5 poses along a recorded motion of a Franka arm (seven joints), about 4.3 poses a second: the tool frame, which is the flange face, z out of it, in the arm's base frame.
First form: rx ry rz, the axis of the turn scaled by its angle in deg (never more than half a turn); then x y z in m.
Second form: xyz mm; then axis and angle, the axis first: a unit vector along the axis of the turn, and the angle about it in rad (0 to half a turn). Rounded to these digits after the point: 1 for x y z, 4 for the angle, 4 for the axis.
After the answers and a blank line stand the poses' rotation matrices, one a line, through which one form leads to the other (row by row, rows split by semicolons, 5 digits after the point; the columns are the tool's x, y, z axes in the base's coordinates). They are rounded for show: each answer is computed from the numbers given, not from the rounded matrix.
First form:
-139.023 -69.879 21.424 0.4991 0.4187 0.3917
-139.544 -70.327 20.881 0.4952 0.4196 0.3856
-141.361 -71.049 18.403 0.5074 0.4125 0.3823
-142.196 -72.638 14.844 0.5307 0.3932 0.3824
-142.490 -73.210 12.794 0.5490 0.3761 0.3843
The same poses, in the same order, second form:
499.1 418.7 391.7 -0.8851 -0.4449 0.1364 2.7413
495.2 419.6 385.6 -0.8851 -0.4461 0.1324 2.7516
507.4 412.5 382.3 -0.8875 -0.4461 0.1155 2.7799
530.7 393.2 382.4 -0.8867 -0.4530 0.0926 2.7989
549.0 376.1 384.3 -0.8866 -0.4555 0.0796 2.8049

0.58403 0.70331 -0.40530; 0.80962 -0.54072 0.22835; -0.05855 -0.46150 -0.88521
0.58319 0.70968 -0.39528; 0.81040 -0.54185 0.22281; -0.05606 -0.45027 -0.89113
0.58908 0.72529 -0.35628; 0.80705 -0.55023 0.21428; -0.04062 -0.41377 -0.90947
0.58495 0.74882 -0.31160; 0.81104 -0.54343 0.21657; -0.00716 -0.37940 -0.92520
0.58428 0.75883 -0.28772; 0.81144 -0.54045 0.22245; 0.01330 -0.36344 -0.93152

